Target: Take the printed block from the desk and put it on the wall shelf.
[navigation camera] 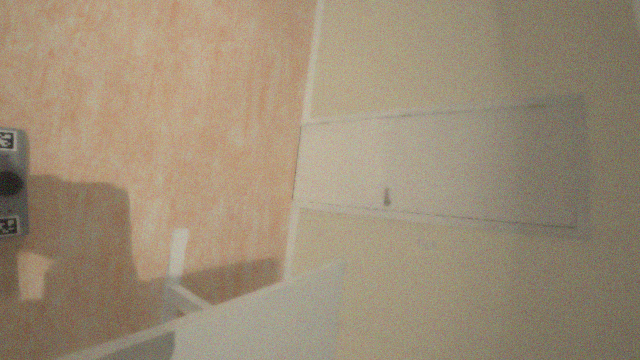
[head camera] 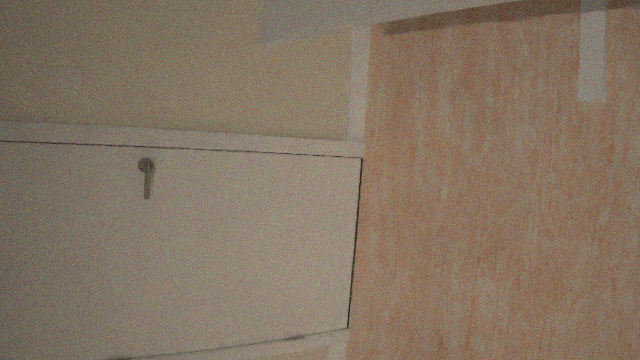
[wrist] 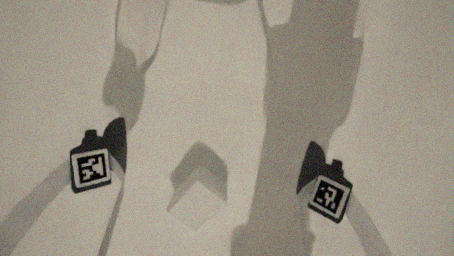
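Note:
The printed block (wrist: 196,206) is a small pale block on the pale desk top (wrist: 50,75) in the wrist view. It lies turned at an angle, with a darker side and shadow above its light face. My gripper (wrist: 216,149) is open, its two dark fingertips wide apart to the left and right of the block. The block lies between and slightly below the fingertips in the picture, nearer the left one, and neither touches it. The height of the fingers above the desk is hard to judge. The wall shelf does not show in these views.
A white door (head camera: 225,225) (navigation camera: 440,165) with a handle stands in a beige wall beyond the orange-toned floor (head camera: 490,190) (navigation camera: 150,100). A pale furniture panel (navigation camera: 270,320) is at the bottom of the navigation view. A grey part with square markers (navigation camera: 22,182) shows at its left edge.

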